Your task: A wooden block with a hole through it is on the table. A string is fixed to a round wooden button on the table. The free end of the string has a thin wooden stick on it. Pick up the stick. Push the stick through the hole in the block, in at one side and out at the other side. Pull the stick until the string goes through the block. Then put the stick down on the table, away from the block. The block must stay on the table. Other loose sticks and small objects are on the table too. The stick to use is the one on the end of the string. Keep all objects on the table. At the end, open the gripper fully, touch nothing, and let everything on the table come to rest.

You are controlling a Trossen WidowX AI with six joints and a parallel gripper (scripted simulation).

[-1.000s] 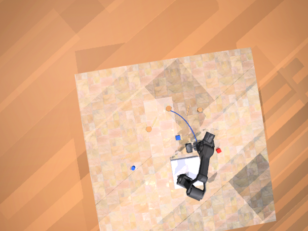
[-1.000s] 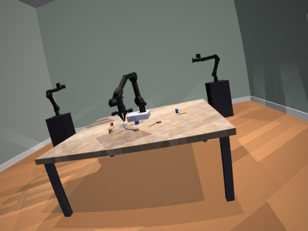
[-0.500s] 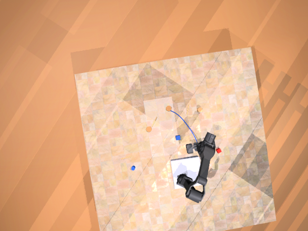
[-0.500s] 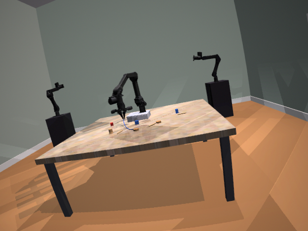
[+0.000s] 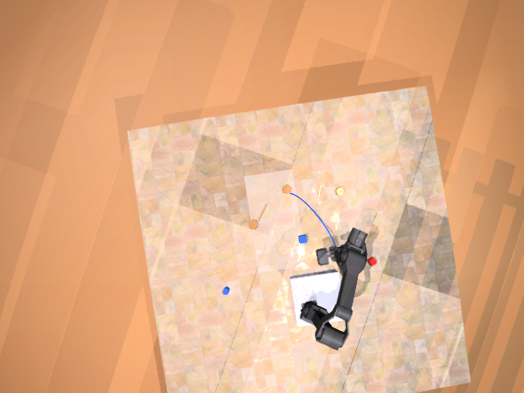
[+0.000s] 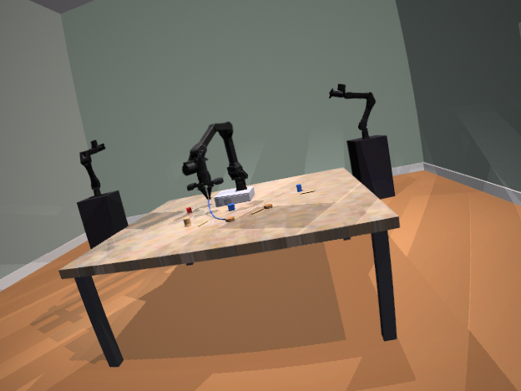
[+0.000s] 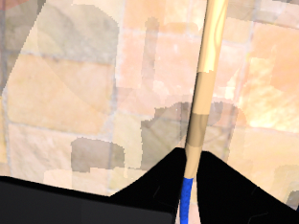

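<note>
The blue cube is 70 mm ahead of my gripper tip, 120 mm to the left of it and 50 mm below it. From my gripper tip the other things lie so: thin wooden stick (20 mm behind); red cube (90 mm behind, 140 mm to the right, 50 mm below); wooden block (220 mm ahead, 80 mm to the right, 40 mm below).
</note>
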